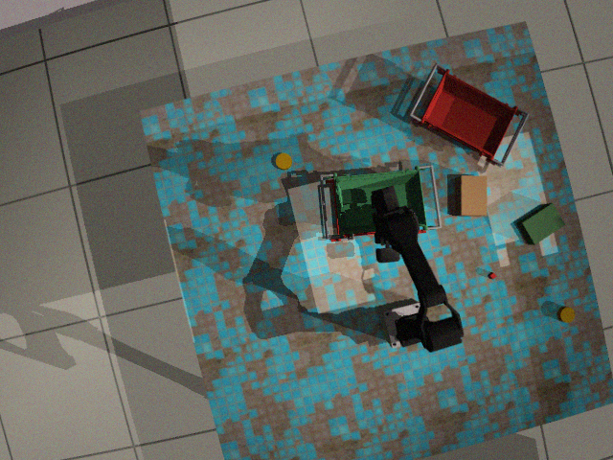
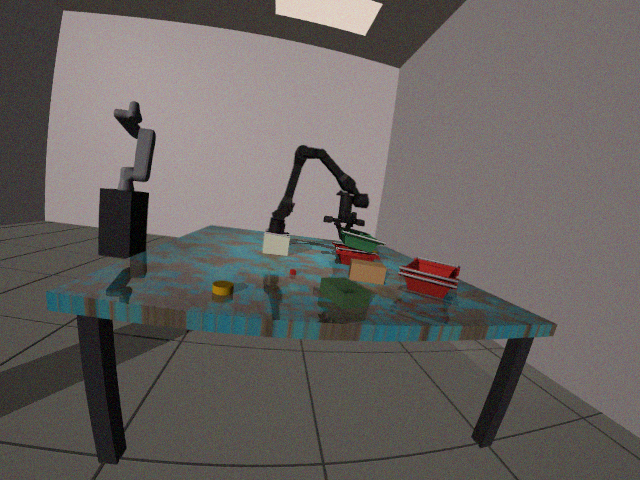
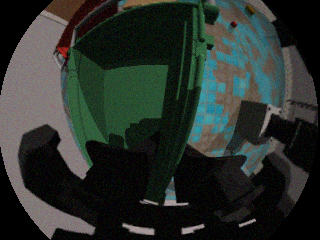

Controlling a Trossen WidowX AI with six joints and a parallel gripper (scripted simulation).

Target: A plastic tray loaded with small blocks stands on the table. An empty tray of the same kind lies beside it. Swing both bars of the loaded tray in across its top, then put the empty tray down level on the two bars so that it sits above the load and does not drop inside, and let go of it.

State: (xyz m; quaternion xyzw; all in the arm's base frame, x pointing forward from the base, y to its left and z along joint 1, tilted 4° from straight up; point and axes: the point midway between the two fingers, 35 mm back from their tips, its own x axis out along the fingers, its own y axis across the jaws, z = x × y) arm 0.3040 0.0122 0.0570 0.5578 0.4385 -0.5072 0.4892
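My gripper tip is 70 mm short of the green tray, 20 mm below it and 10 mm to the left of it. Round my gripper tip: tan box (310 mm to the right, 60 mm below, 30 mm ahead); then small red cube (330 mm to the right, 230 mm behind, 90 mm below); then green block (520 mm to the right, 110 mm behind, 70 mm below).
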